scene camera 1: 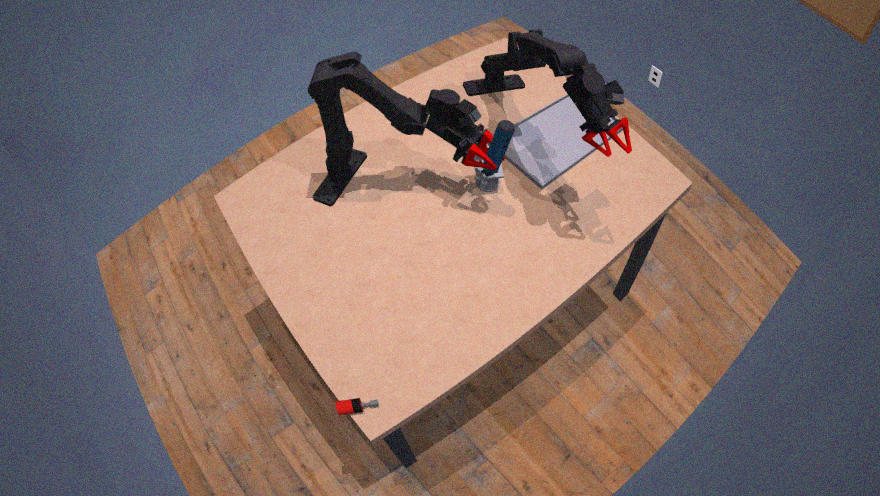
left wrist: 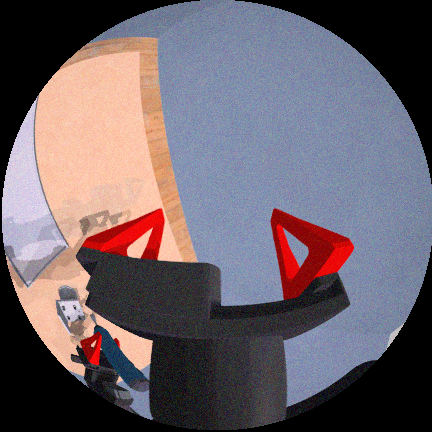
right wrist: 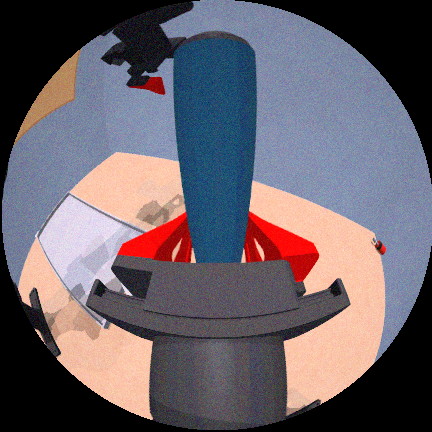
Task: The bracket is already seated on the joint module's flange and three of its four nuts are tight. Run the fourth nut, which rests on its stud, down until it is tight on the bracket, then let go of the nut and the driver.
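Frame: origin at the left arm's base, x ahead, y left, z up, level; centimetres.
Seen in the pictures: left gripper, fingertip midpoint: (scene camera 1: 619, 154) (left wrist: 217, 214); right gripper, fingertip midpoint: (scene camera 1: 500, 163) (left wrist: 108, 336) (right wrist: 217, 215); left arm's base at its link origin: (scene camera 1: 494, 85); right arm's base at its link origin: (scene camera 1: 340, 176).
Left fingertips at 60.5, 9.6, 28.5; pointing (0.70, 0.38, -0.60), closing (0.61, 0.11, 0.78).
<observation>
Pixels of each thing's top centre, then the offset from my left fingertips to it, as dx, dy, dz. "pt": a spot on its surface instead. Level surfaces: height alone.
- driver at its top centre: (right wrist: 249, 27) (left wrist: 145, 392) (scene camera 1: 496, 122) -14.5, -26.2, +1.4
- joint module at its top centre: (scene camera 1: 488, 165) (left wrist: 71, 313) -20.9, -25.5, -21.1
- pale dark-edged panel at its top centre: (right wrist: 70, 235) (scene camera 1: 562, 131) -33.4, +2.8, -26.9
- grey end at a spot on its surface: (scene camera 1: 350, 406) (right wrist: 382, 243) pt +31.8, -73.2, -25.3
- table at its surface level: dz -28.5
My right gripper (scene camera 1: 493, 157) (left wrist: 108, 336) (right wrist: 217, 215) is shut on the blue handle of the driver (scene camera 1: 502, 146) (left wrist: 119, 356) (right wrist: 215, 125), which stands steeply tilted above the joint module (scene camera 1: 488, 186) (left wrist: 65, 291). The pale bracket (left wrist: 70, 309) is on the module, with several dark spots on its face. The driver's thin grey tip is near the bracket's edge in the left wrist view; I cannot tell whether it touches a nut. The fourth nut cannot be singled out. My left gripper (scene camera 1: 619, 152) (left wrist: 217, 214) is open and empty, raised at the right, apart from the bracket.
A pale dark-edged panel (scene camera 1: 554, 144) (left wrist: 20, 165) (right wrist: 92, 225) lies between the module and my left gripper, partly under the left arm. A red and black tool with a grey end (scene camera 1: 350, 406) (right wrist: 380, 247) lies at the near corner of the table (scene camera 1: 431, 264).
</observation>
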